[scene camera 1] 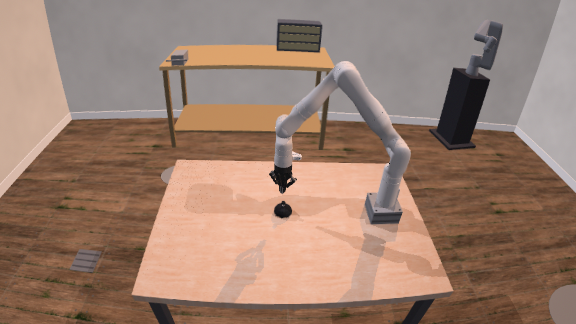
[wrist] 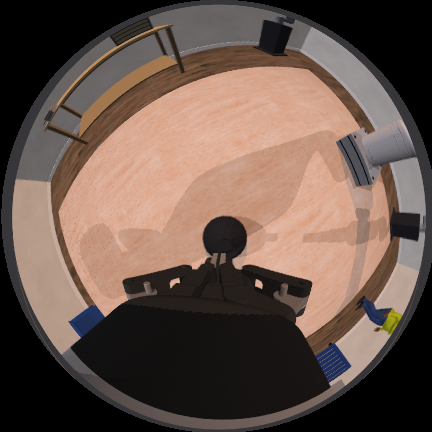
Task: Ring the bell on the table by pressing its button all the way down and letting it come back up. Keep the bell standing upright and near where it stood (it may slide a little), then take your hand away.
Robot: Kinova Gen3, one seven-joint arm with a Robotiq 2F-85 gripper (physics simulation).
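Frame: origin at the arm's base, x right, y ahead, z up, level; metres.
Seen in the pictures: gripper, fingertip midpoint: (scene camera 1: 282, 192) (wrist: 219, 260); arm's base, link origin: (scene camera 1: 385, 201) (wrist: 369, 150).
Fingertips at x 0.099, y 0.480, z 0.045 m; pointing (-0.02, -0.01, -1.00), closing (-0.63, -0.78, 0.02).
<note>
Offsets run from my fingertips to a thing's top centre. Level surfaces: height alone.
A black, dome-shaped bell {dz -0.056, dx -0.001, dy -0.008 m} (scene camera 1: 283, 210) (wrist: 223, 232) stands upright near the middle of the table {dz -0.122 m} (scene camera 1: 200, 265) (wrist: 150, 150). Its small button {dz -0.056, dx -0.001, dy -0.008 m} (scene camera 1: 283, 203) (wrist: 226, 245) sticks up from the top of the dome. My gripper (scene camera 1: 283, 191) (wrist: 219, 260) is shut with nothing between its fingers. It points down above the bell, and a gap shows between the fingertips and the button in the scene view. In the wrist view the fingertips overlap the near edge of the bell.
My arm's grey base (scene camera 1: 384, 216) (wrist: 357, 157) is bolted at the table's right side. Behind the table stands a wooden workbench (scene camera 1: 240, 57) with a drawer box (scene camera 1: 299, 36) on it. A second arm stands on a black pedestal (scene camera 1: 461, 107) at the back right.
</note>
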